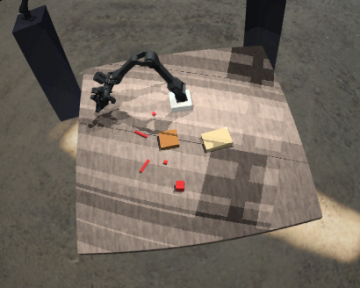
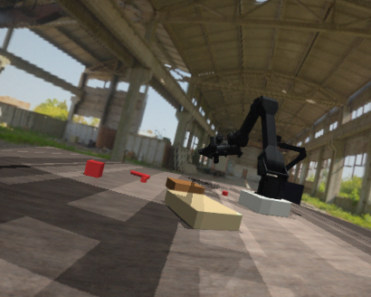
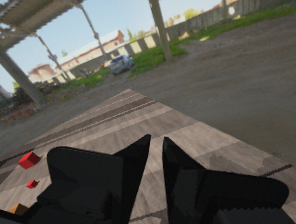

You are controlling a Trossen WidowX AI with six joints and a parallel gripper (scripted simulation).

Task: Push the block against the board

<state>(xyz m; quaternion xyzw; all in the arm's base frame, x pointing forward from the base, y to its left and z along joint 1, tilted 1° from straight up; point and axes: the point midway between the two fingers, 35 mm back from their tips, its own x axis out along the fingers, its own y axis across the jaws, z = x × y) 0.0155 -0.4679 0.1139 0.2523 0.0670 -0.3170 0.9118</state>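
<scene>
The orange square block lies 200 mm ahead of my gripper tip, 360 mm to the left of it and 140 mm below it. Round my gripper tip: tan board: 260 mm ahead, 610 mm to the left, 140 mm below.
</scene>
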